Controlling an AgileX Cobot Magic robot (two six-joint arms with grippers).
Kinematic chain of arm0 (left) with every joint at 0, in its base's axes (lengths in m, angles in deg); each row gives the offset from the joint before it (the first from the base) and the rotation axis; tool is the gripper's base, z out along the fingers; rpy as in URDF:
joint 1: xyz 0 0 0.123 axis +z
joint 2: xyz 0 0 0 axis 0.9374 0.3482 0
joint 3: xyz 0.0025 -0.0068 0.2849 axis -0.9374 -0.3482 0
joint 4: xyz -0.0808 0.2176 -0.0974 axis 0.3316 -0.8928 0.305
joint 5: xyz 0 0 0 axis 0.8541 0.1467 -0.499
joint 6: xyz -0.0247 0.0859 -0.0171 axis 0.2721 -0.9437 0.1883
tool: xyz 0 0 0 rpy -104.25 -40.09 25.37
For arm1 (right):
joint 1: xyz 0 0 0.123 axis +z
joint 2: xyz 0 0 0 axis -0.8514 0.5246 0
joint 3: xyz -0.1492 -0.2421 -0.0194 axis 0.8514 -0.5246 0
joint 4: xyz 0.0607 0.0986 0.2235 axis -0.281 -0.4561 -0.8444
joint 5: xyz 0 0 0 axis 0.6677 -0.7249 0.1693
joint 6: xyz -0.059 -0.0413 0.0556 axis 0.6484 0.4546 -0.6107
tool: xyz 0 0 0 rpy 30.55 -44.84 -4.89
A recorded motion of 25 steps. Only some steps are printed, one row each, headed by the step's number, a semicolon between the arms.
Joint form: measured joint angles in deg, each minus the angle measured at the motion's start. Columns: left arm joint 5, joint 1, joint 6, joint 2, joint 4, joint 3; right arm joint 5, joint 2, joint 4, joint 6, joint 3, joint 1.
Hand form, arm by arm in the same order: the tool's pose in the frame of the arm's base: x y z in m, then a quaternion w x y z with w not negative. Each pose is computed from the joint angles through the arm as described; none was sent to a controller.
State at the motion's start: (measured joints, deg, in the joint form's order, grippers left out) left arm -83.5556 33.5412 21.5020 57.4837 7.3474 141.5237; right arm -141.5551 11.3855 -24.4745 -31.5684 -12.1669 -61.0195
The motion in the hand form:
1: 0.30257 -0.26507 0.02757 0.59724 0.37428 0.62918 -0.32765; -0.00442 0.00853 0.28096 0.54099 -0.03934 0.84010 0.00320
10: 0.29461 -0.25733 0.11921 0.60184 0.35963 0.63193 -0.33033; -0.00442 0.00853 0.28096 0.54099 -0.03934 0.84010 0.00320
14: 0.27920 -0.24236 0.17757 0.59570 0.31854 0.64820 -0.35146; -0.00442 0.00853 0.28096 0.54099 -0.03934 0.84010 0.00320
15: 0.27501 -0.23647 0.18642 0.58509 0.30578 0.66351 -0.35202; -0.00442 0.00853 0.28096 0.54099 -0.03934 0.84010 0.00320
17: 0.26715 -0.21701 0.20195 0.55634 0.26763 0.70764 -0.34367; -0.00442 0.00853 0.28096 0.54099 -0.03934 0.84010 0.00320
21: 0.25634 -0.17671 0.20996 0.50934 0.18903 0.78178 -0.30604; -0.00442 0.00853 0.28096 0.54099 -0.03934 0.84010 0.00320
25: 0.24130 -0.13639 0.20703 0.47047 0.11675 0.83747 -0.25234; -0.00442 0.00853 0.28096 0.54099 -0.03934 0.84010 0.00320
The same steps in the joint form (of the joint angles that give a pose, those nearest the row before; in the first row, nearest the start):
1: 1.07 0.00 0.12 -0.99 -0.05 -0.27; 0.00 0.00 0.00 0.00 0.00 0.00
10: 11.45 0.00 6.27 -19.53 -0.70 -6.65; 0.00 0.00 0.00 0.00 0.00 0.00
14: 19.02 0.11 14.94 -32.61 -0.87 -10.86; 0.00 0.00 0.00 0.00 0.00 0.00
15: 22.15 0.29 17.54 -35.54 -0.91 -12.03; 0.00 0.00 0.00 0.00 0.00 0.00
17: 30.41 1.61 23.92 -42.18 -1.26 -14.87; 0.00 0.00 0.00 0.00 0.00 0.00
21: 43.44 5.32 32.28 -51.03 -1.26 -19.87; 0.00 0.00 0.00 0.00 0.00 0.00
25: 54.53 9.38 36.19 -58.34 -0.22 -25.14; 0.00 0.00 0.00 0.00 0.00 0.00

